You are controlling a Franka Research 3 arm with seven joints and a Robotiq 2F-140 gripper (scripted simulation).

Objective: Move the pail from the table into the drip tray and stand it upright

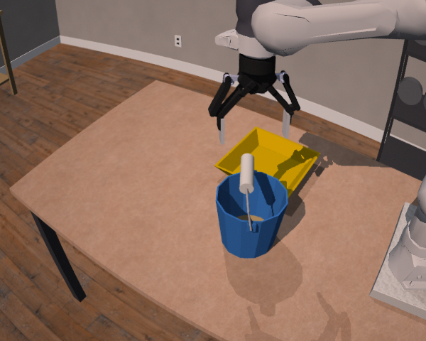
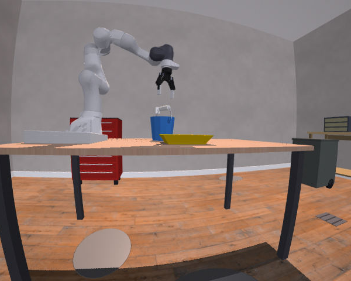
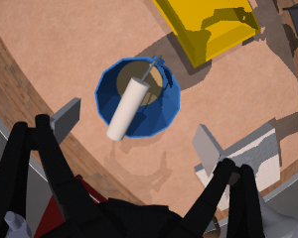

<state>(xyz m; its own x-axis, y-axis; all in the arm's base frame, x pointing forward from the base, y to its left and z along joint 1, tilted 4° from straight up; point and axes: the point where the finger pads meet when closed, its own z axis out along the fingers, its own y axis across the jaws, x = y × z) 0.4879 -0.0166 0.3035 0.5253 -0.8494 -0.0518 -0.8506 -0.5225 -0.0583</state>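
Now: the pail handle 12 cm below my hand and 3 cm to the left of it. The rest, counted from my hand: blue pail (19 cm below, 3 cm to the left, 1 cm behind); yellow drip tray (31 cm below, 27 cm to the right, 2 cm ahead).
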